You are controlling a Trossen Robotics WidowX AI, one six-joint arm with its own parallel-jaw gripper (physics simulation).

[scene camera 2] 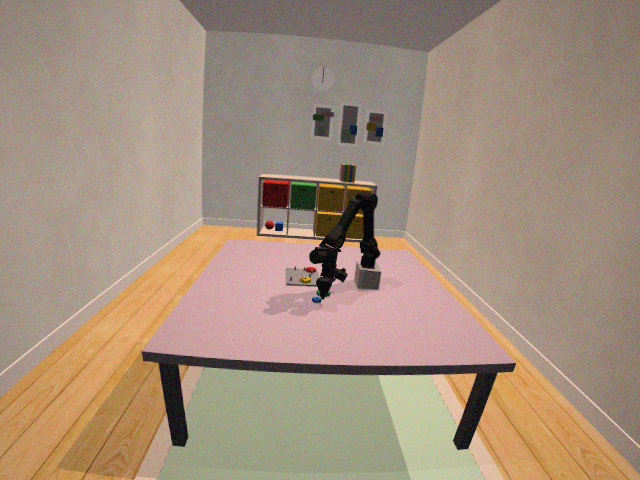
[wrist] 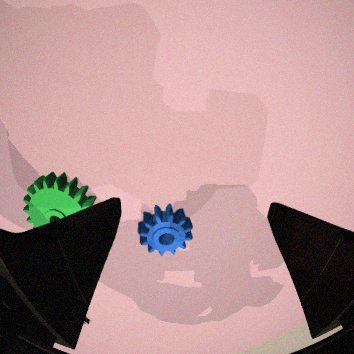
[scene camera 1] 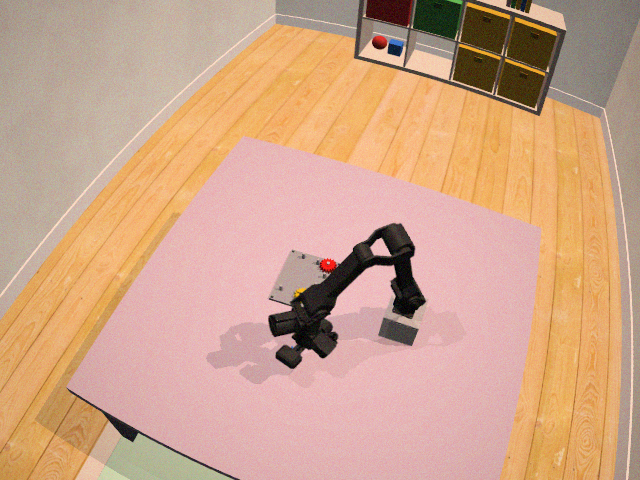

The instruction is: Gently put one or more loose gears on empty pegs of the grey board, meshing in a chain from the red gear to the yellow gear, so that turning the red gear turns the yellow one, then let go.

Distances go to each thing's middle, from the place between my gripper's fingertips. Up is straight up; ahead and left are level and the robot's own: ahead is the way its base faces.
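There is the blue gear [wrist: 164, 230], and my hand is 20 mm to the left of it, 30 mm short of it and 30 mm above it. The green gear [wrist: 48, 198] sits 100 mm to the right of my hand and 30 mm below it. As for the grey board [scene camera 1: 297, 273], I find it 280 mm to the right of my hand, 110 mm ahead of it and 30 mm below it.
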